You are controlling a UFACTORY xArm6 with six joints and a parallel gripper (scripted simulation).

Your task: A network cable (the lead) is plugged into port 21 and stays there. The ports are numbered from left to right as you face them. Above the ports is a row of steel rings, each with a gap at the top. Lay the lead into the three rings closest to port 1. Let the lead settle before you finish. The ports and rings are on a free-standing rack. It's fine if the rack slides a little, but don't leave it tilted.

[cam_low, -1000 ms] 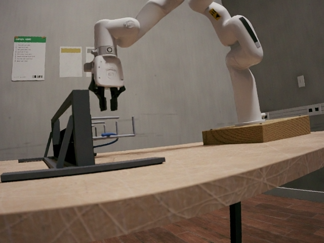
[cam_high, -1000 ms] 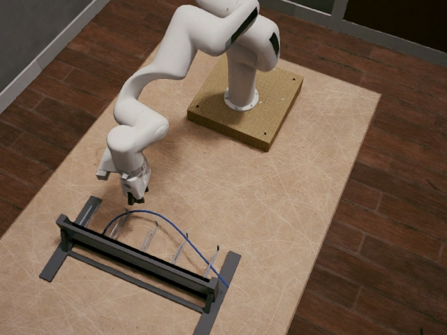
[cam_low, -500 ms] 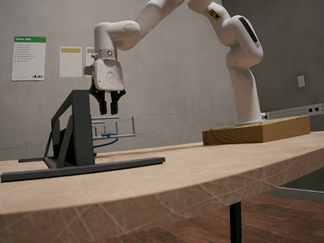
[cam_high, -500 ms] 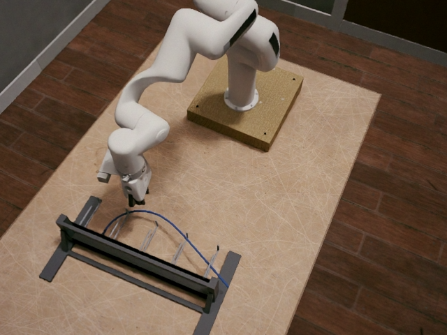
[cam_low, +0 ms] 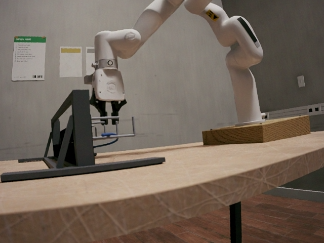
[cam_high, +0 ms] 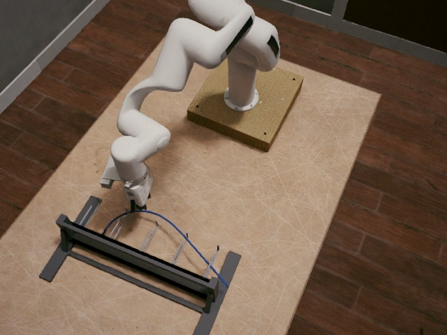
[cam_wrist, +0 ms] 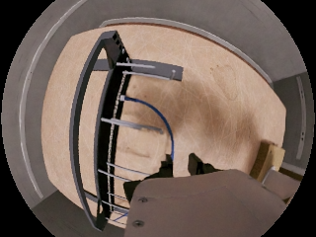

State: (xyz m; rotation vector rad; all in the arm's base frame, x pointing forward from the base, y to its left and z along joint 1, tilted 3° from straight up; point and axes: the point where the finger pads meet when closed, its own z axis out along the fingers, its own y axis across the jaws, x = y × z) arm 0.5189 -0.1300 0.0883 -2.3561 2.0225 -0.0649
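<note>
The dark grey rack lies 160 mm ahead of my hand, 50 mm to the left of it and 50 mm below it.
</note>
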